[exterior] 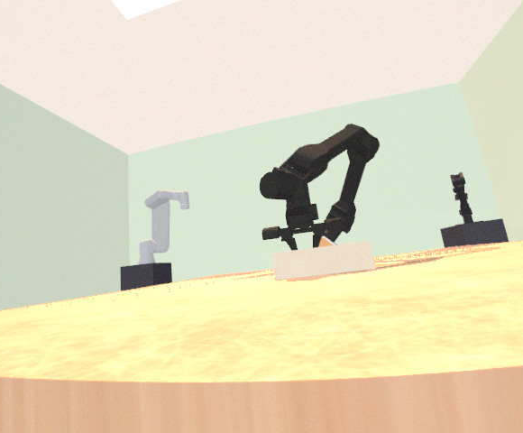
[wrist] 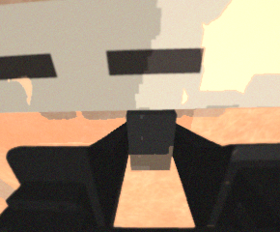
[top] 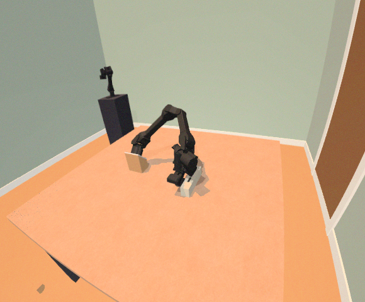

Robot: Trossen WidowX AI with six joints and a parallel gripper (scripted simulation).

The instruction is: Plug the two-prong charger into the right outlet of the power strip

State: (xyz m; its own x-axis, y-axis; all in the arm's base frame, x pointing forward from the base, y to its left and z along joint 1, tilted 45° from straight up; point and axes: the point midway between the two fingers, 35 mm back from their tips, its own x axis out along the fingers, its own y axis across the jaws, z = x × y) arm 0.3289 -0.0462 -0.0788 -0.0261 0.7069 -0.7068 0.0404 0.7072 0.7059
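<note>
Right now my gripper tip is 2 cm short of the black charger and 1 cm below it.
</note>
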